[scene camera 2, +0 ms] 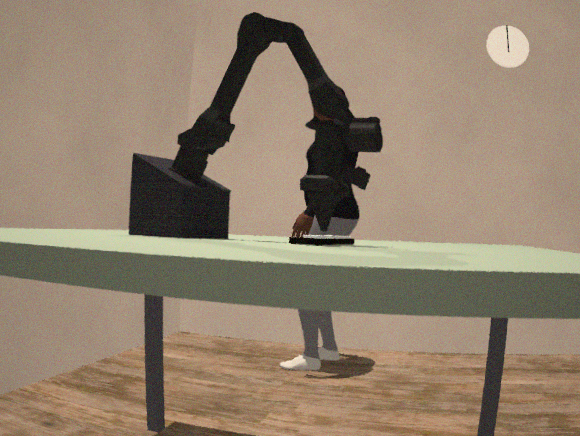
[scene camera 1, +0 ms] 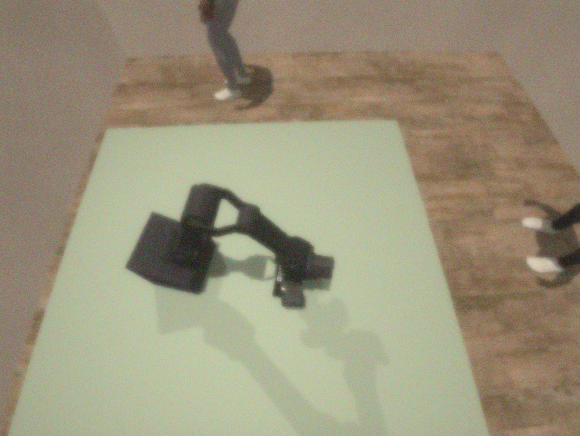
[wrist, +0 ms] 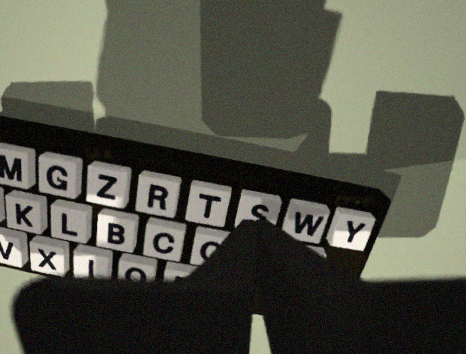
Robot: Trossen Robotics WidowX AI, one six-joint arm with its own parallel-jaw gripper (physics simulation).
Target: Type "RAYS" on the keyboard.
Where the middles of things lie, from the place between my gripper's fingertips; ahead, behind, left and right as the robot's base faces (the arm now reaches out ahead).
Labels:
The black keyboard [wrist: 88,204] is 5 cm to the left of my hand and 2 cm below it.

